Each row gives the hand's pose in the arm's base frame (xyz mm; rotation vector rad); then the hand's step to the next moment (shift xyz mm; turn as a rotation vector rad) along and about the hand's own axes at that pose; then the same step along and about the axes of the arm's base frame.
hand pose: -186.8 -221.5 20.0 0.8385 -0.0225 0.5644
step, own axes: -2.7 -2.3 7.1 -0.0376 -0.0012 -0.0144
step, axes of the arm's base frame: 0.2 -7.5 2.6 -0.0344 -0.0079 -0.0195
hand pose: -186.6 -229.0 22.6 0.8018 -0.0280 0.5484
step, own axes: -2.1 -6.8 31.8 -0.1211 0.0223 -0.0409
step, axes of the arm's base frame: 7.1 -26.7 17.3 -0.1222 -0.0144 -0.0412
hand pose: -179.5 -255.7 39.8 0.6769 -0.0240 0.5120
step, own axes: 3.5 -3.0 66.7 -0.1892 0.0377 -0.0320
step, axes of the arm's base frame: 13.9 -40.7 51.2 -0.1877 -0.0399 -0.0376
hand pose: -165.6 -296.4 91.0 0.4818 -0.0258 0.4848
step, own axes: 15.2 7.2 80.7 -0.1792 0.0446 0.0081
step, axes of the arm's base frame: 17.3 -24.1 76.9 -0.1784 -0.0483 0.0024
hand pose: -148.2 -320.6 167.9 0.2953 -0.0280 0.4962
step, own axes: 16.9 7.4 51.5 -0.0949 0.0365 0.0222
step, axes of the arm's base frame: 13.7 -0.7 53.0 -0.0998 -0.0199 0.0219
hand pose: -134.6 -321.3 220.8 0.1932 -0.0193 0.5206
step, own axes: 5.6 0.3 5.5 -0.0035 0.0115 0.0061
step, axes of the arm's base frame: 4.9 2.0 5.8 -0.0086 0.0069 0.0078
